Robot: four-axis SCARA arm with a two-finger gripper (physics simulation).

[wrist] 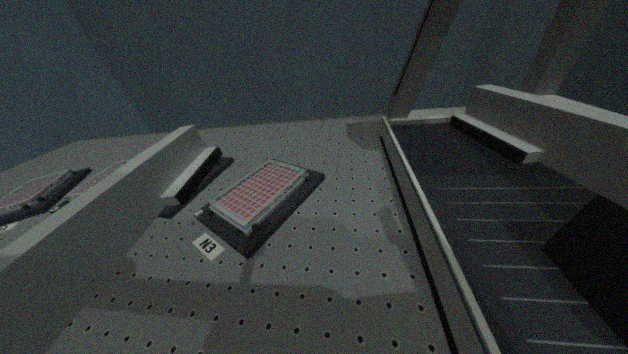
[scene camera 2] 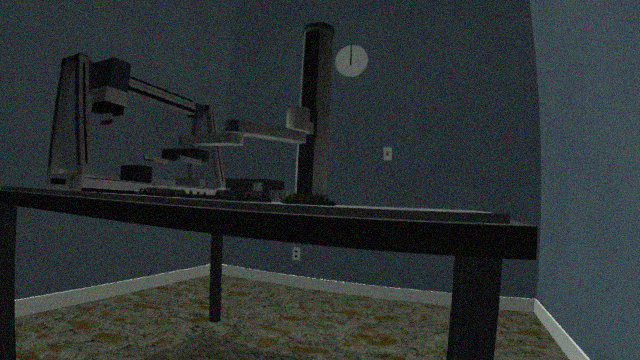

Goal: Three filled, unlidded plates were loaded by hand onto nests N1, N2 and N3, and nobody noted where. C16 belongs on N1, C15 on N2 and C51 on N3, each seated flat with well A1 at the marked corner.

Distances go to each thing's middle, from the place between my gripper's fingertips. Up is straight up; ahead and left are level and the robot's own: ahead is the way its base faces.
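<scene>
Dark nest N3 [wrist: 247, 246] is 90 mm ahead of my hand, 120 mm to the left of it and 140 mm below it. As for the dark out nest [wrist: 169, 212], my hand is 130 mm short of it and 300 mm to the right of it, and 140 mm above it as well.
</scene>
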